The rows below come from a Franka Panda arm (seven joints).
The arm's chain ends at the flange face. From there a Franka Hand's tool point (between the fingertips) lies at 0.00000 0.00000 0.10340 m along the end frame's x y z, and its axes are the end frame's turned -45 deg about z.
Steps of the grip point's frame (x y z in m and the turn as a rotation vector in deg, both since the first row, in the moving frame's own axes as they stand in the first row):
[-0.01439 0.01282 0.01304 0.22 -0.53 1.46]
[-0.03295 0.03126 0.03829 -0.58 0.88 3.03]
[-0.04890 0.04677 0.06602 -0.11 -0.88 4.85]
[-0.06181 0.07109 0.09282 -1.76 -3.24 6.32]
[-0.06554 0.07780 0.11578 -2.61 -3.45 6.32]
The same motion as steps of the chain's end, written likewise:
[-0.00015 0.01886 0.01305 -0.22 -0.53 1.46]
[-0.00307 0.04574 0.03831 0.21 1.03 3.03]
[-0.00047 0.06643 0.06603 -0.70 -0.54 4.85]
[0.00880 0.08772 0.09303 -3.54 -1.05 6.32]
[0.01016 0.09371 0.11607 -4.29 -0.59 6.32]

